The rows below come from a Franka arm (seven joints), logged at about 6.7 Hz.
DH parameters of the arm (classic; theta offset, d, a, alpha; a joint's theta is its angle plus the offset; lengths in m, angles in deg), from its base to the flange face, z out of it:
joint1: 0 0.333 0 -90
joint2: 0 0 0 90
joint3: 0 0.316 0.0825 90
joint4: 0 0 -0.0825 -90
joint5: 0 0.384 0 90
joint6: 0 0 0.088 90
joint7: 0 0.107 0 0
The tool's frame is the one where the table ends.
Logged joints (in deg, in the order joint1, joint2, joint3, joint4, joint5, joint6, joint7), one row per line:
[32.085, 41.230, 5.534, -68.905, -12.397, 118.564, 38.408]
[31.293, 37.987, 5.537, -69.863, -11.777, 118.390, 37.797]
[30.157, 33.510, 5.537, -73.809, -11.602, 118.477, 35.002]
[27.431, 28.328, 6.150, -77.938, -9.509, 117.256, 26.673]
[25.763, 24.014, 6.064, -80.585, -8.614, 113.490, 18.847]
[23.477, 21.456, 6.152, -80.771, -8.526, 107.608, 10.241]
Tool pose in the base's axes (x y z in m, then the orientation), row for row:
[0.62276, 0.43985, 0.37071, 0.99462, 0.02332, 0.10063, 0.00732]
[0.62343, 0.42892, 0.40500, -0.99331, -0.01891, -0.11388, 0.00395]
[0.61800, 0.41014, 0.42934, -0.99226, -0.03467, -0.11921, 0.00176]
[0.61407, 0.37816, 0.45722, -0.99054, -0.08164, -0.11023, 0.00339]
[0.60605, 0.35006, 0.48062, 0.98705, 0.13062, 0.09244, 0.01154]
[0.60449, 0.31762, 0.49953, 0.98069, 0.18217, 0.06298, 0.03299]
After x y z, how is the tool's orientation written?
As a quaternion, x y z w.
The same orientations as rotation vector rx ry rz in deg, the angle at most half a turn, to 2 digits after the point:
[178.20, 4.18, 18.03]
[-178.35, -3.40, -20.45]
[-178.41, -6.23, -21.43]
[-177.91, -14.66, -19.80]
[176.37, 23.34, 16.52]
[172.91, 32.12, 11.10]

